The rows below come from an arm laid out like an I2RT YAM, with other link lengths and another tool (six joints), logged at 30 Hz.
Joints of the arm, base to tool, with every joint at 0 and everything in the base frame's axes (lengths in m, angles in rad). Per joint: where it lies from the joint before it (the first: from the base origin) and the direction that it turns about. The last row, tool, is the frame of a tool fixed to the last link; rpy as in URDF.
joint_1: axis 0 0 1 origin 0 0 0.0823
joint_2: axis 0 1 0 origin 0.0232 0.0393 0.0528
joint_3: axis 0 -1 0 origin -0.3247 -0.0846 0
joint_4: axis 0 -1 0 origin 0.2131 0.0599 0.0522
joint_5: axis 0 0 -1 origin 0.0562 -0.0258 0.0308
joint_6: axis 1 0 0 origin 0.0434 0 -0.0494
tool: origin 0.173 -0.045 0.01 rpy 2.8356 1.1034 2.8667
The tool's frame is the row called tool.
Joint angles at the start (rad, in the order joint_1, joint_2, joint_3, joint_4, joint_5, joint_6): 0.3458 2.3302 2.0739 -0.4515 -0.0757 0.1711
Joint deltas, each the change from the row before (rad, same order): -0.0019 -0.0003 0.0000 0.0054 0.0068 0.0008; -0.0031 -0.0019 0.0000 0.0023 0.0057 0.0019; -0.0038 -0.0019 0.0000 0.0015 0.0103 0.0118; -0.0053 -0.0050 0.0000 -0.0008 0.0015 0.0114; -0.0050 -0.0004 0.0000 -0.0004 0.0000 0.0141; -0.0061 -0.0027 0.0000 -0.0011 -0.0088 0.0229; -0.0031 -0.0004 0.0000 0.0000 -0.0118 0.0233
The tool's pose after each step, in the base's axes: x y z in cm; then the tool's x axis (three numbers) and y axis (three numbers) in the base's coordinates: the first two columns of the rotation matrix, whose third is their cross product. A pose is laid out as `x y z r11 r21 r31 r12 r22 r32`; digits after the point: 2 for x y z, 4 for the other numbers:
64.09 18.46 17.69 -0.9284 -0.0747 -0.3640 -0.1833 0.9441 0.2739
64.20 18.15 17.86 -0.9273 -0.0669 -0.3682 -0.1764 0.9459 0.2723
64.30 17.68 17.99 -0.9278 -0.0479 -0.3701 -0.1586 0.9482 0.2751
64.34 17.28 18.26 -0.9280 -0.0319 -0.3712 -0.1458 0.9479 0.2831
64.37 16.94 18.23 -0.9299 -0.0153 -0.3675 -0.1314 0.9470 0.2932
64.34 16.71 18.28 -0.9325 0.0057 -0.3610 -0.1162 0.9420 0.3149
64.27 16.74 18.20 -0.9356 0.0224 -0.3522 -0.1050 0.9352 0.3383

